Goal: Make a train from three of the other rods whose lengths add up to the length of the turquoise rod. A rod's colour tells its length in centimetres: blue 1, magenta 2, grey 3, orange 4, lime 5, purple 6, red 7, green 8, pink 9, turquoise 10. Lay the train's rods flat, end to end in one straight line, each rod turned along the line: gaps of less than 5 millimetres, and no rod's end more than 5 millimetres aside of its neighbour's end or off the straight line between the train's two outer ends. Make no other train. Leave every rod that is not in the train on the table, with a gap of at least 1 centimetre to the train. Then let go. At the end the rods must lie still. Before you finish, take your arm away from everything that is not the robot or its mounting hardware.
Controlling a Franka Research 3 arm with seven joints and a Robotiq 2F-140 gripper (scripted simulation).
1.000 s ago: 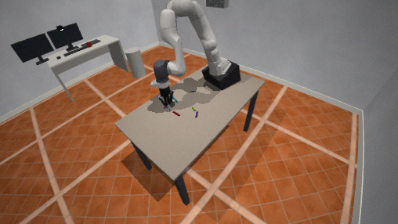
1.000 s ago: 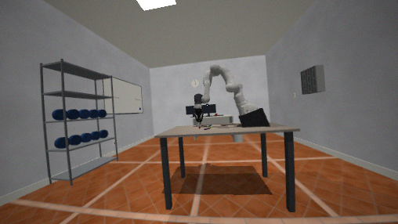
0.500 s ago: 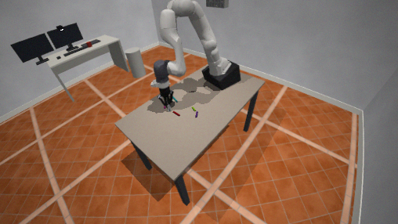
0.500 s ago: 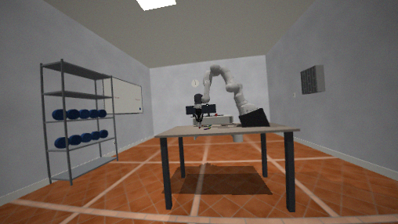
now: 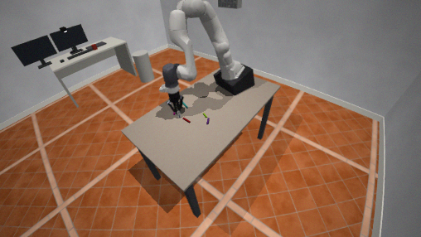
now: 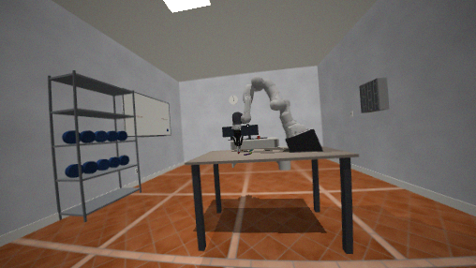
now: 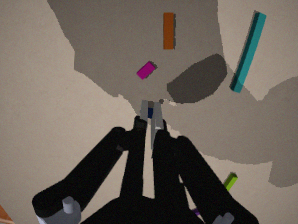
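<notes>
Right now my hand is 5 cm to the left of the magenta rod, 3 cm above it and 1 cm short of it. From my hand the other things lie so: orange rod: 10 cm to the right, 3 cm below, 2 cm behind; small blue rod: 3 cm below; red rod: 8 cm to the left, 3 cm below, 2 cm behind.
</notes>
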